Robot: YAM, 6 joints.
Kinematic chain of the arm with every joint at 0, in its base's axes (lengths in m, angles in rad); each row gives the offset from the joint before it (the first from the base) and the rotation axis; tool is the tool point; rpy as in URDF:
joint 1: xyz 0 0 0.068 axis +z
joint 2: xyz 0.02 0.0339 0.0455 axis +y
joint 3: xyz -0.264 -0.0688 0 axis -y
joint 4: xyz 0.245 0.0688 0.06 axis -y
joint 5: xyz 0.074 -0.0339 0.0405 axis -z
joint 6: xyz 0.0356 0 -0.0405 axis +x
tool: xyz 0 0 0 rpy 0 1.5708 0
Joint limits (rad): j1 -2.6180..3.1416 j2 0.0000..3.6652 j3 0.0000..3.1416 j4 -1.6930..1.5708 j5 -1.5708..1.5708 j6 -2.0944..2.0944
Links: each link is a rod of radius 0.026 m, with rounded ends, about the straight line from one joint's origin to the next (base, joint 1, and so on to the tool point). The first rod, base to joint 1, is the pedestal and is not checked.
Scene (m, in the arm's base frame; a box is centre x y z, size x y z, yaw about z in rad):
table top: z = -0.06
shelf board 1: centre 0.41 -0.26 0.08 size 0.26 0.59 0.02 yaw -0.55
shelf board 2: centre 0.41 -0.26 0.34 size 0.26 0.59 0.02 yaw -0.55
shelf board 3: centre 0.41 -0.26 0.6 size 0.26 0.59 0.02 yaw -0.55
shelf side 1: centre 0.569 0 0.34 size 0.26 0.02 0.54 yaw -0.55
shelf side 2: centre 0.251 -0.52 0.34 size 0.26 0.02 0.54 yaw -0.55
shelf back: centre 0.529 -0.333 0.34 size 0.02 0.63 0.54 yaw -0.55
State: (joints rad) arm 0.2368 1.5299 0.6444 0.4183 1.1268 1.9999
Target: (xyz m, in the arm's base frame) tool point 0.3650 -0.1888 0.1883
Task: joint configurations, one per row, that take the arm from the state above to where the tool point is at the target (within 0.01 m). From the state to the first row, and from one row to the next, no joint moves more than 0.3 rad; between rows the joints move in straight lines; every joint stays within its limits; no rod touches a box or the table.
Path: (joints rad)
1: 0.0239 1.6654 0.7975 0.4415 1.1033 1.9999
2: -0.1890 1.8009 0.9507 0.4647 1.0799 1.9999
3: -0.4019 1.9364 1.1038 0.4879 1.0564 1.9999

